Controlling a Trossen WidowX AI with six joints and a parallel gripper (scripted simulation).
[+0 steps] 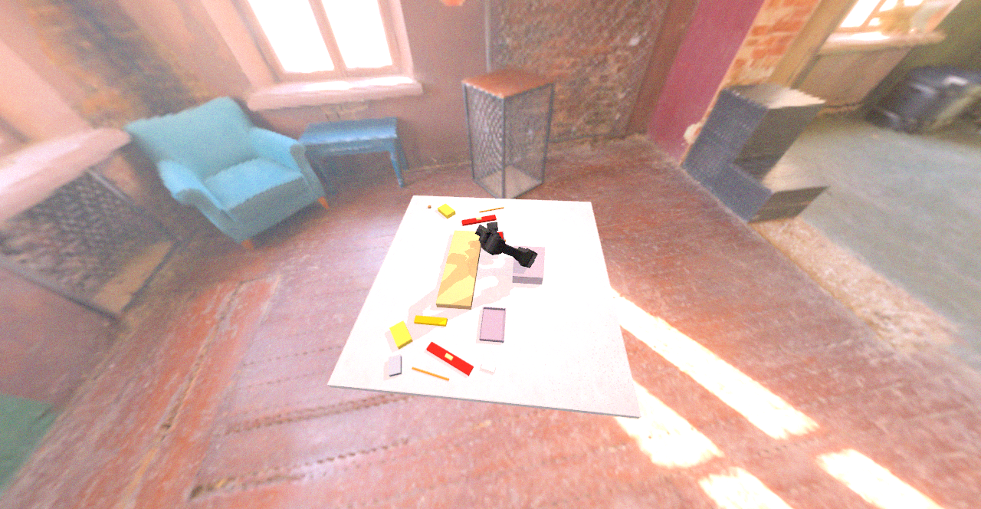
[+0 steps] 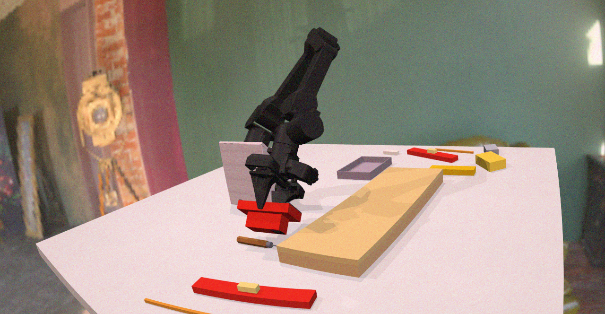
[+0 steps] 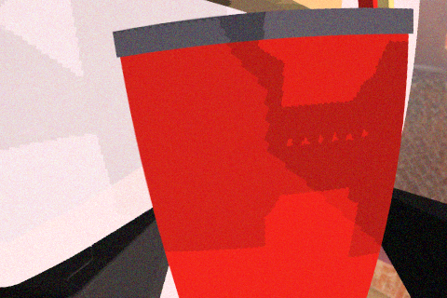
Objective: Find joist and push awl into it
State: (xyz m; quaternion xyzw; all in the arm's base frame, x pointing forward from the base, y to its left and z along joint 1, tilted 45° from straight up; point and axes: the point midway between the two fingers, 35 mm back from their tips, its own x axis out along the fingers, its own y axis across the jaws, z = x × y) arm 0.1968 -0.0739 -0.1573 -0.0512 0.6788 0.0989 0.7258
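Now: gripper tip 40 mm short of the square light, 30 mm above it and 20 mm to the left of it. Also, from my gripper tip: awl: 60 mm below, 30 mm to the right, 10 mm ahead; red stud finder: 20 mm below, 20 mm ahead, 10 mm to the right; grey tray: 510 mm to the left, 50 mm below, 50 mm behind.
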